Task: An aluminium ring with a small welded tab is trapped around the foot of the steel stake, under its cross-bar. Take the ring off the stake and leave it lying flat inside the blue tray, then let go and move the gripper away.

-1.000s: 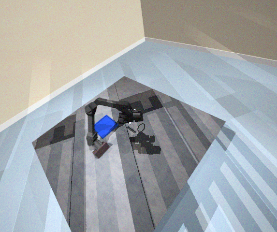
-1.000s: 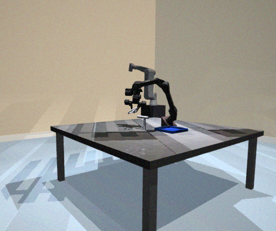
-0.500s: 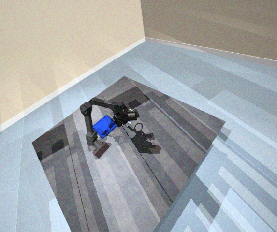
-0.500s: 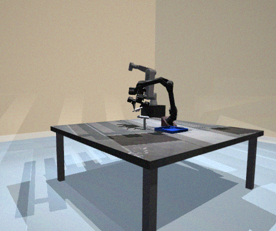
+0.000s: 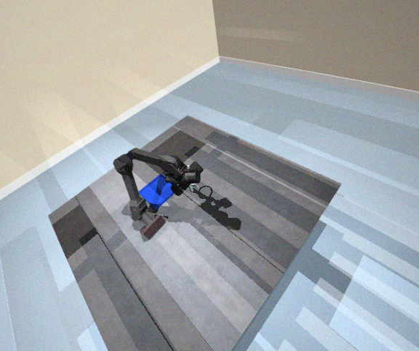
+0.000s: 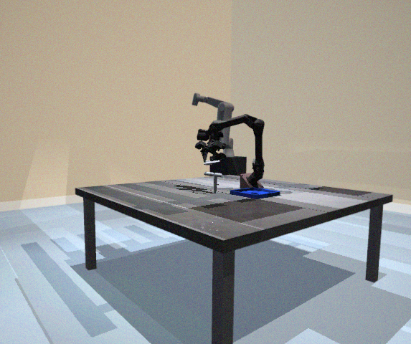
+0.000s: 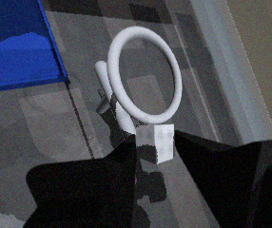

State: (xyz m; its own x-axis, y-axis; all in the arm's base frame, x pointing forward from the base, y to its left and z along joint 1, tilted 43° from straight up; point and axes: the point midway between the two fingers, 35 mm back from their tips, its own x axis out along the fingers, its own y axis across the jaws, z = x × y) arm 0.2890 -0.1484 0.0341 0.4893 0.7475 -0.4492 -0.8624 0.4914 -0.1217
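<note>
My gripper tip is now 13 cm past the blue tray, 24 cm to the right of it and 15 cm above it. Round my gripper tip: aluminium ring 1 cm ahead, 5 cm to the left, 1 cm above.
</note>
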